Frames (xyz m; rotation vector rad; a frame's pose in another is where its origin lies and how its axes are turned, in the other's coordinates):
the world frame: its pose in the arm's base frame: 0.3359 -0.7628 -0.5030 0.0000 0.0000 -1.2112
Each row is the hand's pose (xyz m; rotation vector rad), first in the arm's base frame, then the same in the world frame.
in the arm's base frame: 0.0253 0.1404 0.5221 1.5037 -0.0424 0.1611
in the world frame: -0.9547 0.0271 1.0251 1.3499 0.8794 1.1192
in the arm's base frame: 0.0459 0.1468 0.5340 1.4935 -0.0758 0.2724
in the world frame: -0.9535 0.0486 1.0370 1.3778 0.8541 1.2296
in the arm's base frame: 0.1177 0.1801 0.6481 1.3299 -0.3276 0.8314
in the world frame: -0.9594 0.1276 1.1511 1.4788 0.5635 1.8110
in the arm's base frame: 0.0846 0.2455 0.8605 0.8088 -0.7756 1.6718
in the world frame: -1.0322 0.1196 1.3635 1.4229 -0.2279 2.7005
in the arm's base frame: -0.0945 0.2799 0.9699 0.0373 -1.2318 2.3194
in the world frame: -1.1275 -0.0359 1.4729 -0.7237 0.9804 -2.2751
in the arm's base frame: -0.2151 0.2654 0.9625 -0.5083 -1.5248 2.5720
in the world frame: -1.1563 -0.1539 1.4655 -0.3685 1.2632 -1.8081
